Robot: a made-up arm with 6 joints.
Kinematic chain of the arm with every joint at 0, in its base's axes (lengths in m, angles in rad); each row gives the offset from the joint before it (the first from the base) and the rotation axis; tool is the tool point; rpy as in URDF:
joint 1: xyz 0 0 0.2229 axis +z
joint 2: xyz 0 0 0 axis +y
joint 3: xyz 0.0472 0 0.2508 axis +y
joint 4: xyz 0.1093 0 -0.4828 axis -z
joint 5: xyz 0 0 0 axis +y
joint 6: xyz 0.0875 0 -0.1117 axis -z
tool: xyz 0 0 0 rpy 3.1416 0 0
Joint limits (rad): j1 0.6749..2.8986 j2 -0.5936..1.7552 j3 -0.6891..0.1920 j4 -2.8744..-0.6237 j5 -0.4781..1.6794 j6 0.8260..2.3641
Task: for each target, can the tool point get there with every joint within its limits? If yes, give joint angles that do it. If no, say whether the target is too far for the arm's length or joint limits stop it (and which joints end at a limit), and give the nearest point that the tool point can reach.
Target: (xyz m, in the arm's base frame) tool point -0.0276 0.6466 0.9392
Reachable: no: too far | nearest point -0.0213 0.4982 0.5150 | short by 0.449 m
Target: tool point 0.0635 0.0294 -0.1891
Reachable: yes | joints 2.5889 0.7807 -0.0301 -2.5598 1.5105 1.5830
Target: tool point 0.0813 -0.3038 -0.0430
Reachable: yes | joints 1.6479 1.4243 0.0090 -2.4297 1.3356 1.2174
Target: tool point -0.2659 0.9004 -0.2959
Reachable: no: too far | nearest point -0.1442 0.4883 -0.0585 | short by 0.491 m
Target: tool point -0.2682 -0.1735 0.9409
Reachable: no: joint limits stop it (at a limit: joint 1, joint 2, joint 3, joint 4, joint 5) | nearest point -0.4831 0.0421 0.5085 | short by 0.529 m
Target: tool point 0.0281 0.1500 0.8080
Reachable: no: joint limits stop it (at a limit: joint 2, joint 3, joint 4, joint 5) | nearest point 0.0893 0.4767 0.5085 | short by 0.447 m
